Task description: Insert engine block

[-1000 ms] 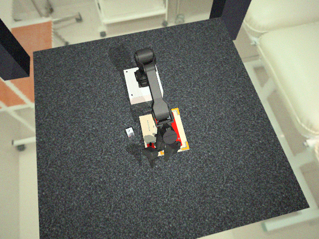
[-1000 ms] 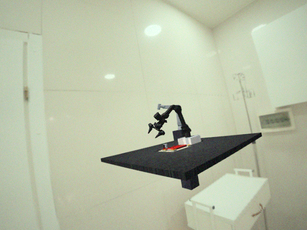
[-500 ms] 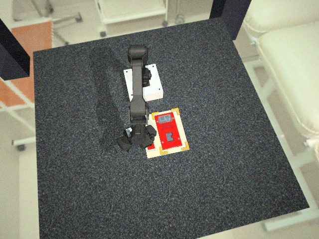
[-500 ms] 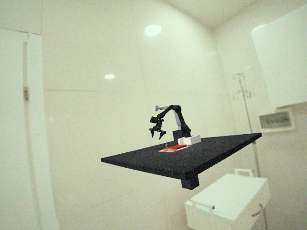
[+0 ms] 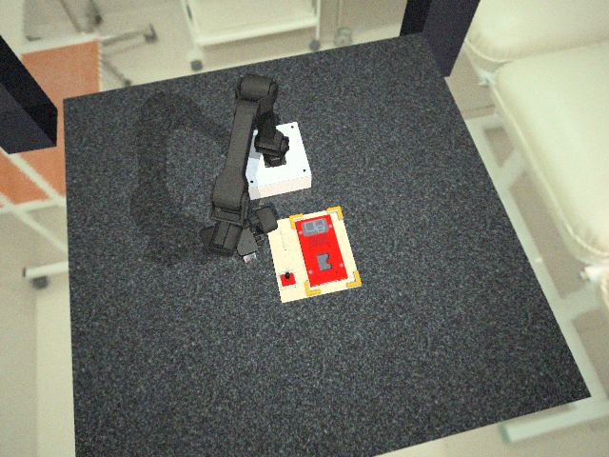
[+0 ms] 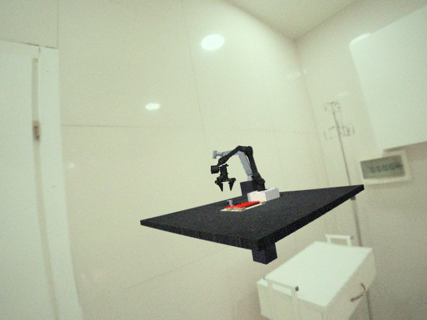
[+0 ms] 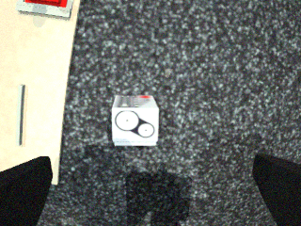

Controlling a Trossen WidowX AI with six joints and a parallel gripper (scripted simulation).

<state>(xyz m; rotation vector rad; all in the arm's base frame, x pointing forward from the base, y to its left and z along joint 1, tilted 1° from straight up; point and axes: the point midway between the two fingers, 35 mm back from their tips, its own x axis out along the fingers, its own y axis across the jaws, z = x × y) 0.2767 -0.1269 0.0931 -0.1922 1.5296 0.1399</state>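
My gripper tip is now 1 cm past the engine block, 1 cm to the right of it and 11 cm above it.
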